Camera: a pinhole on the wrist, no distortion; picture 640 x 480 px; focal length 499.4 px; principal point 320.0 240.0 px. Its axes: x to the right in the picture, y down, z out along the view. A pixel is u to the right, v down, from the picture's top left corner.
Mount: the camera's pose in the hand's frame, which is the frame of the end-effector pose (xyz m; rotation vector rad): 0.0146 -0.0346 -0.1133 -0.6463 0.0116 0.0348
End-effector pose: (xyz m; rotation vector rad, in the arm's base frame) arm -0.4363 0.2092 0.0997 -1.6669 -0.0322 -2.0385
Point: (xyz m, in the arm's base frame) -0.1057 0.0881 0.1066
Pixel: 314 226
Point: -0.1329 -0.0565 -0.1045
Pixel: 174 461
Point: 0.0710 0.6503 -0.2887
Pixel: outside the picture
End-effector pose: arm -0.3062 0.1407 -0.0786 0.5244 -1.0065 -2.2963
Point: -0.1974 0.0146 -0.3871
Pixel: behind the camera
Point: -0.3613 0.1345 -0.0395
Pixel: 395 49
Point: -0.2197 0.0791 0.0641
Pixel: 197 447
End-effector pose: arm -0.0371 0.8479 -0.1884 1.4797 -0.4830 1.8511
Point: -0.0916 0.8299 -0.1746
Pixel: 316 299
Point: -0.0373 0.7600 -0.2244
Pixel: 115 176
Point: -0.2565 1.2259 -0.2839
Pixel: behind the camera
